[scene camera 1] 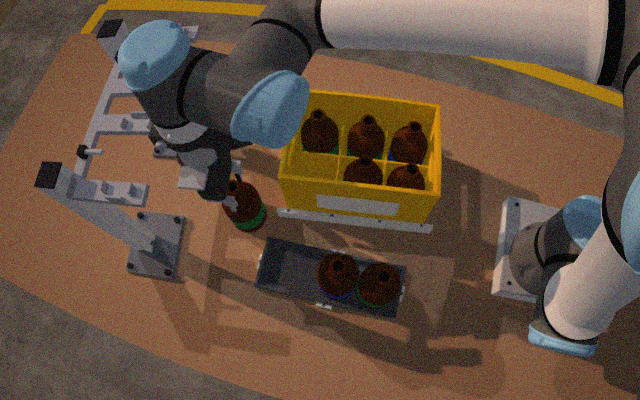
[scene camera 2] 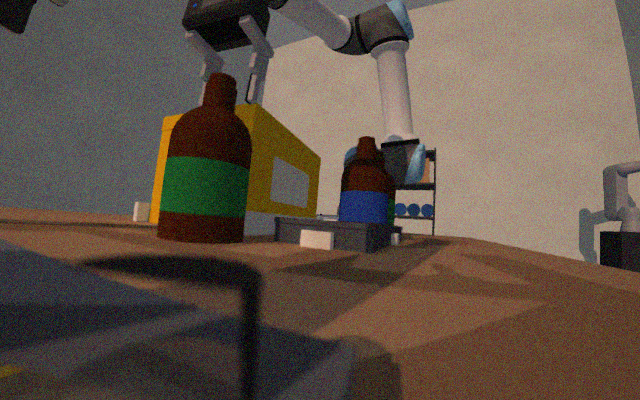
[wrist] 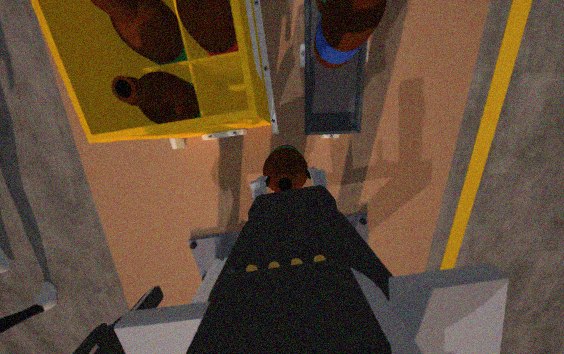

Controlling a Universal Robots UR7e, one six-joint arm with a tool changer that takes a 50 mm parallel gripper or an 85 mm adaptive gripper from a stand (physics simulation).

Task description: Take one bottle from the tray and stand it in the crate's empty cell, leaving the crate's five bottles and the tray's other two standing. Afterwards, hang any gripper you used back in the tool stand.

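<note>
A brown bottle with a green label [scene camera 1: 245, 205] [scene camera 2: 206, 185] [wrist: 286, 162] stands upright on the table between the tool stand and the tray. My gripper [scene camera 1: 233, 185] [scene camera 2: 229, 95] [wrist: 288, 181] is open, its fingers apart at the height of the bottle's neck; in the wrist view they show on both sides of it. The yellow crate [scene camera 1: 300, 192] [scene camera 2: 260, 135] [wrist: 150, 136] holds five bottles; its empty cell [scene camera 1: 312, 165] [wrist: 222, 90] is the corner nearest this bottle. The dark tray [scene camera 1: 290, 270] [scene camera 2: 345, 237] [wrist: 332, 90] holds two standing bottles, one blue-labelled [scene camera 1: 338, 272] [scene camera 2: 363, 205] [wrist: 350, 25], one green-labelled [scene camera 1: 380, 285].
The grey tool stand [scene camera 1: 100, 215] rises at the left, with its base plate [scene camera 1: 157, 245] near the bottle. A metal strip [scene camera 1: 355, 221] [wrist: 265, 67] runs along the crate's tray side. A second arm's base [scene camera 1: 505, 250] stands at the right.
</note>
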